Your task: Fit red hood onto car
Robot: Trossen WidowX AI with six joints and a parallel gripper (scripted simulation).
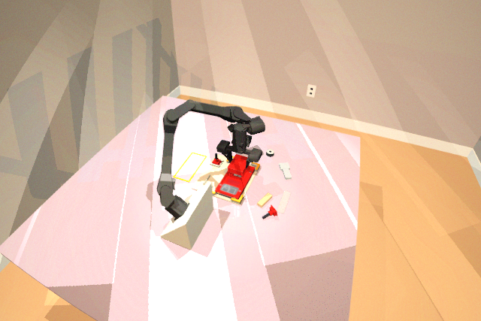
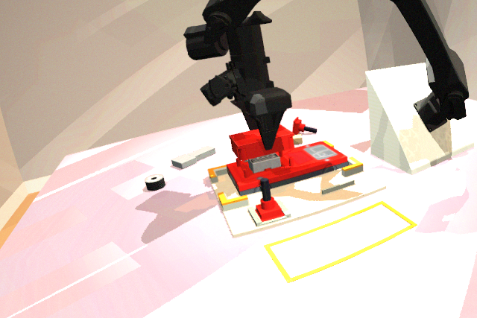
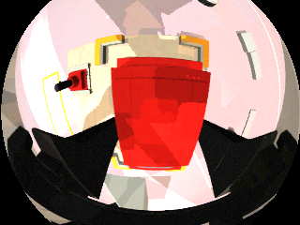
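My gripper tip is 4 cm above the engine block. The rest, counted from my gripper tip: red hood: 1 cm above; then black wheel: 19 cm ahead, 11 cm to the right, 6 cm below; then wooden strip: 14 cm to the right, 11 cm behind, 6 cm below.
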